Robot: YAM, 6 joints.
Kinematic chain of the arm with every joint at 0, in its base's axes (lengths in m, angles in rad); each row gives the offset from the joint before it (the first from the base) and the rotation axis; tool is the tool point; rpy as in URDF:
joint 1: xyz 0 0 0.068 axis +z
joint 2: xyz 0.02 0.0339 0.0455 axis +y
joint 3: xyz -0.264 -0.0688 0 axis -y
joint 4: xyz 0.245 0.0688 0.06 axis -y
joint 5: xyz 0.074 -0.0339 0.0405 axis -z
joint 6: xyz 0.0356 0 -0.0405 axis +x
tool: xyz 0 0 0 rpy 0 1.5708 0
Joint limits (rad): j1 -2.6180..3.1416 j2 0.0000..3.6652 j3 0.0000..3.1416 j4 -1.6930..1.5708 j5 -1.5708..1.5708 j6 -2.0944..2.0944
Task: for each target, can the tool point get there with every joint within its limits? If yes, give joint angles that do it. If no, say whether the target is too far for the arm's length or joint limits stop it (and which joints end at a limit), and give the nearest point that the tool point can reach.
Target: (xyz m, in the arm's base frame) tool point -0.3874 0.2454 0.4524
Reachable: yes | joints -0.5005 0.4585 2.8109 -0.5044 -0.9722 0.3292
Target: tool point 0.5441 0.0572 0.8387
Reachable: no: too far | nearest point 0.3858 0.0406 0.6197 | short by 0.271 m
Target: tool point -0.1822 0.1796 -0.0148
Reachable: yes | joints 2.3694 2.3077 0.4030 1.1801 0.0421 -1.2625
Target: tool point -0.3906 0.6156 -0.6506
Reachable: no: too far | nearest point -0.2505 0.3948 -0.3066 | short by 0.432 m
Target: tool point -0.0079 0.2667 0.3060
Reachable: yes | joints 1.7216 1.3116 1.0820 -0.5959 1.1368 0.7484
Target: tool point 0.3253 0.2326 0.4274
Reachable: yes | joints 0.7038 1.9595 2.2612 -1.0718 1.2014 -1.7477
